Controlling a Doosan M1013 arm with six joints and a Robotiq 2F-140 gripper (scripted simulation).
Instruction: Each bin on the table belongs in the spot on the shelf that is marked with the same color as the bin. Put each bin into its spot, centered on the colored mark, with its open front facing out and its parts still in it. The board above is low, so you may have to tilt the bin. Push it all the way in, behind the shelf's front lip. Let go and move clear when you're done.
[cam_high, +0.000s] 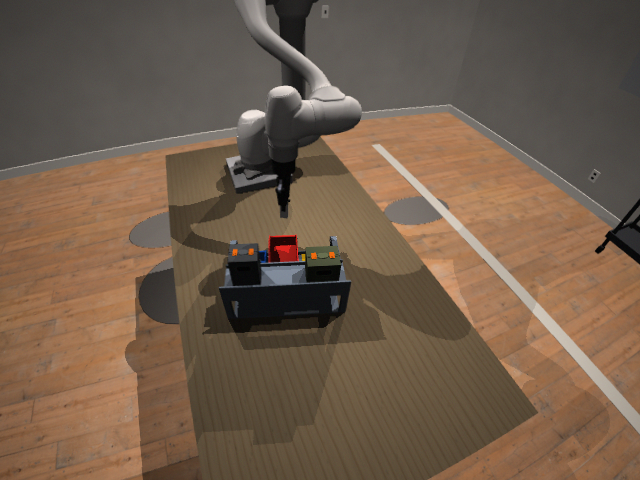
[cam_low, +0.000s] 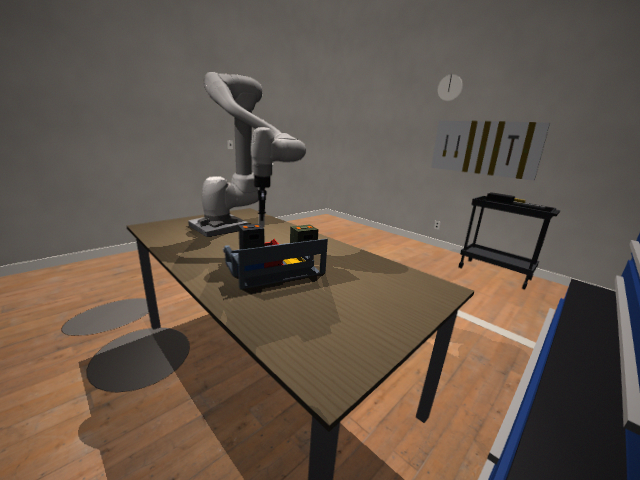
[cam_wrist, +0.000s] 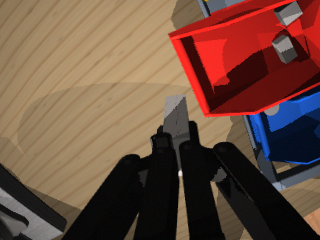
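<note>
Now: hand 8 cm short of the red bin, 5 cm to the left of it and 12 cm above it. The rest, counted from my hand: green toolbox 27 cm ahead, 1 cm to the right, 2 cm below; dark box 17 cm ahead, 22 cm to the right, 1 cm below; blue bin 9 cm ahead, 17 cm to the right, 13 cm below.
</note>
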